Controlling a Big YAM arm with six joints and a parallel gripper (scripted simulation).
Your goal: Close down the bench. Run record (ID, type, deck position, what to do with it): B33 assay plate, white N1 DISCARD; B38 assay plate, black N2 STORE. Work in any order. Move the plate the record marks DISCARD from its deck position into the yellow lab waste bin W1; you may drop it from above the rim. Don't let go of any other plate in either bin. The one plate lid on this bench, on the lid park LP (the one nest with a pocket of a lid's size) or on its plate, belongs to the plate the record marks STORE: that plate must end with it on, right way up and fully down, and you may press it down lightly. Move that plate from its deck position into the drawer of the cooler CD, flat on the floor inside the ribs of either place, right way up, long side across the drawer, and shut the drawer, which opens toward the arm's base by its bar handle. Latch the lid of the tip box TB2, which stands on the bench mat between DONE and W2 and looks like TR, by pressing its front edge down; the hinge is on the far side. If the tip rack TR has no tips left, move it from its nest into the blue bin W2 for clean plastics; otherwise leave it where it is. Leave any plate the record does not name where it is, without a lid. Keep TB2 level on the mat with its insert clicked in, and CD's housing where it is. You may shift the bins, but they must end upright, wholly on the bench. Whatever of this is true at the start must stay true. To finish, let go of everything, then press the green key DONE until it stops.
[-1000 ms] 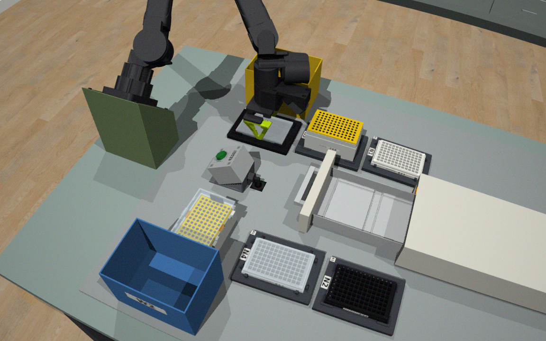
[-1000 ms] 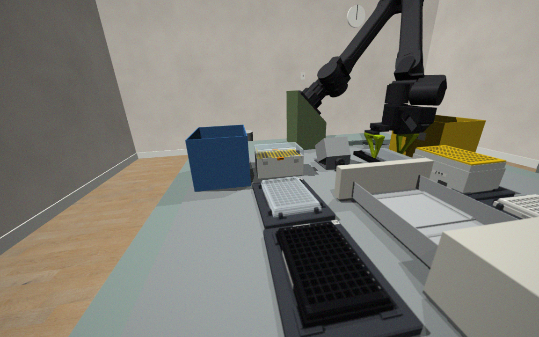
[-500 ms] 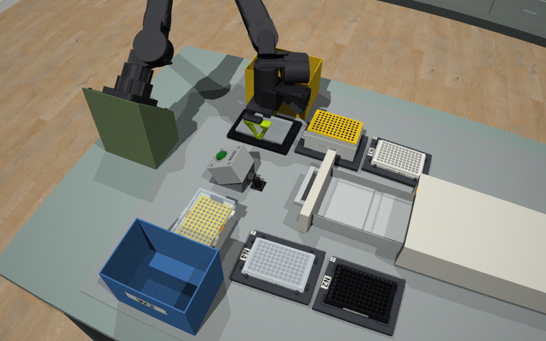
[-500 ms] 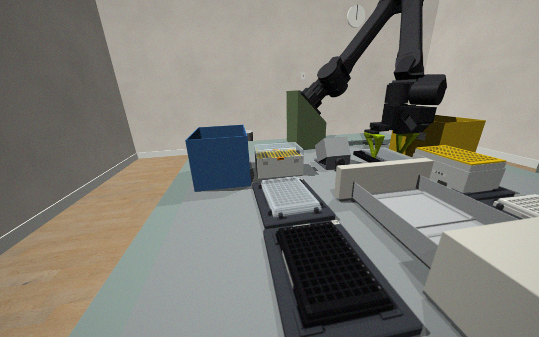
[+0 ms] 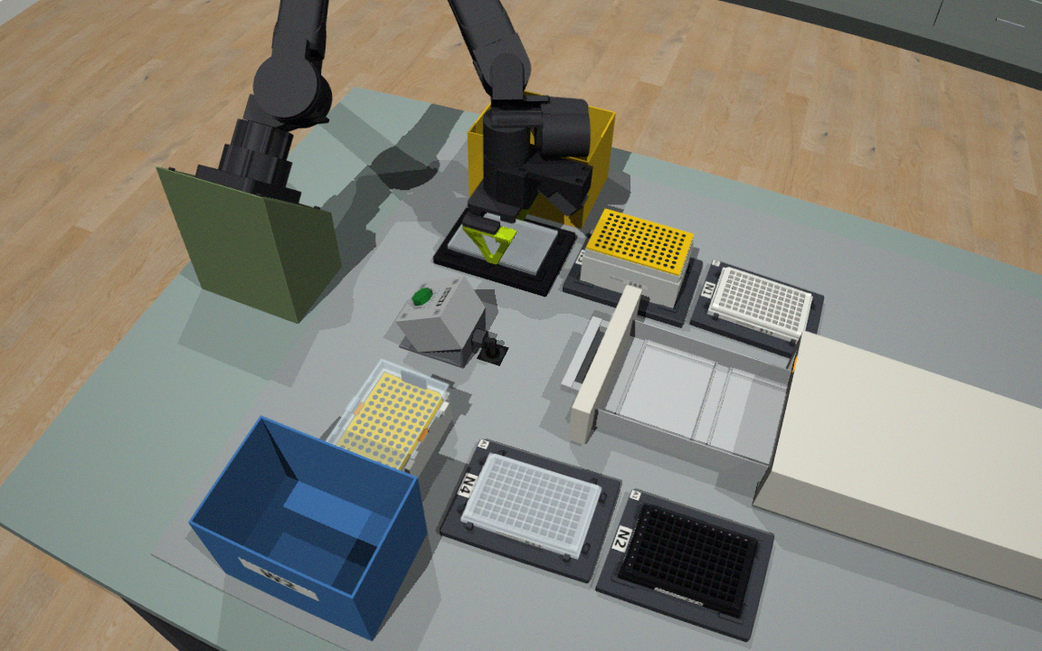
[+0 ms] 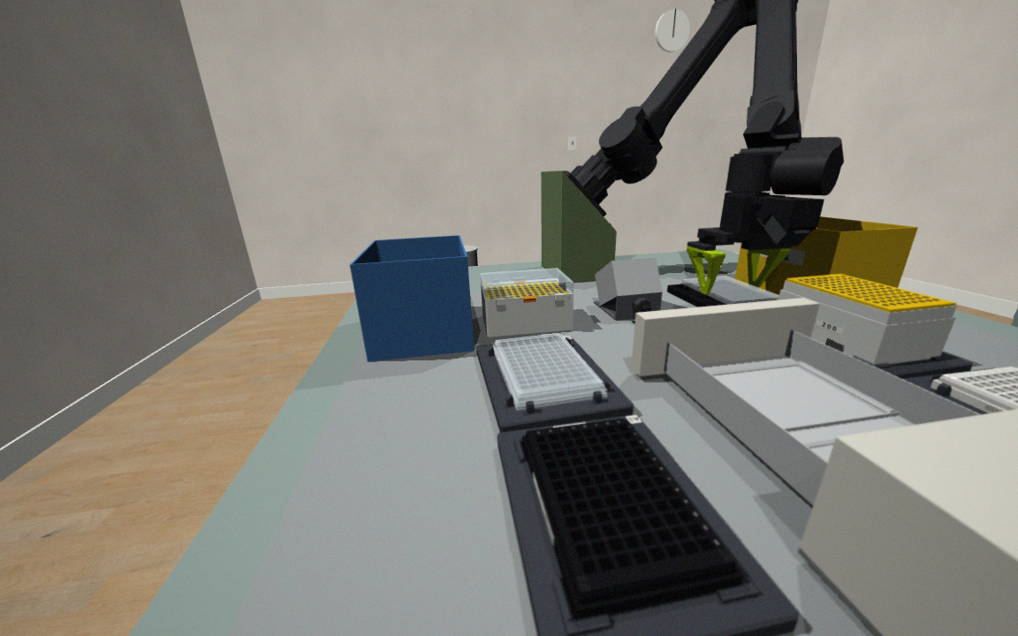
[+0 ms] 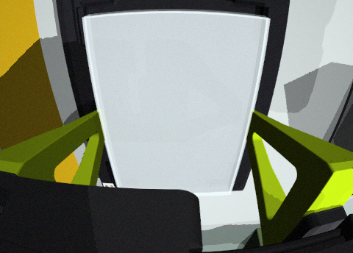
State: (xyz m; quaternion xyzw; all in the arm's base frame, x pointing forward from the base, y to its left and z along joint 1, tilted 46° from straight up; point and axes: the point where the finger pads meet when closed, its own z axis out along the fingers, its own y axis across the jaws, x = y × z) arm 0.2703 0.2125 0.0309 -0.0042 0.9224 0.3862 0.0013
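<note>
Now: hand right at the plate lid. The rest, counted from my hand: black lid park: 2 cm below; then tip rack TR: 17 cm ahead, 1 cm to the left, 3 cm above; then yellow bin W1: 1 cm behind, 15 cm to the left, 1 cm above.
</note>
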